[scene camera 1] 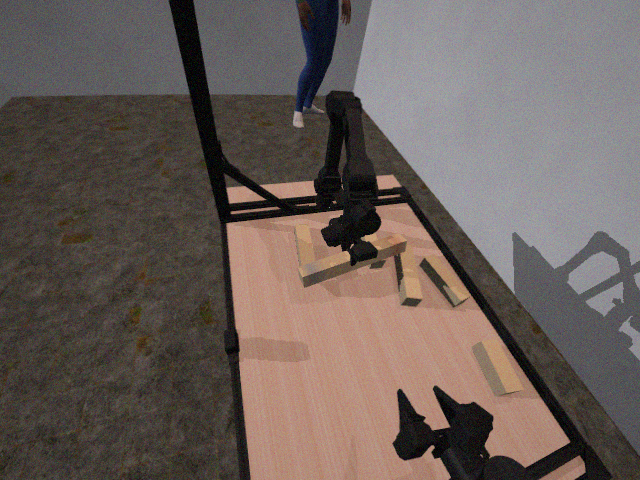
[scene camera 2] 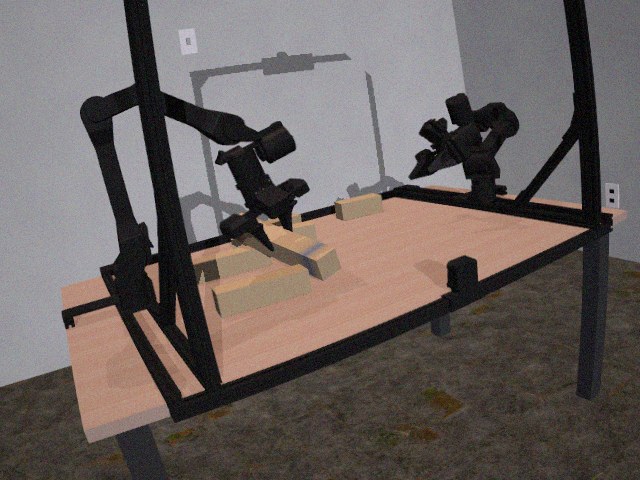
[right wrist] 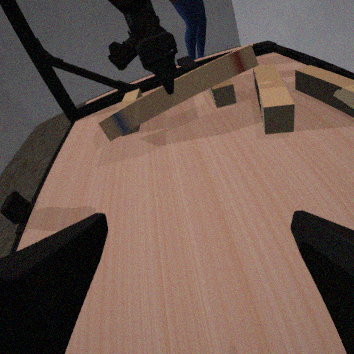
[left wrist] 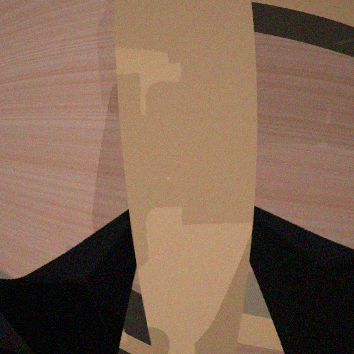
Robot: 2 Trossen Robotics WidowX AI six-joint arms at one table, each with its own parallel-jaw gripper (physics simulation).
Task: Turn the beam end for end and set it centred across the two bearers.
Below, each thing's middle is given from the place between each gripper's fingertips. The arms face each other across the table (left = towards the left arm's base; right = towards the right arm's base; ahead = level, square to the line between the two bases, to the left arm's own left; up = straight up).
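The beam (scene camera 2: pixel 321 260) has my right hand 7 cm above it, 2 cm short of it and 37 cm to the right of it. As for my left hand, the beam is 2 cm ahead of it.
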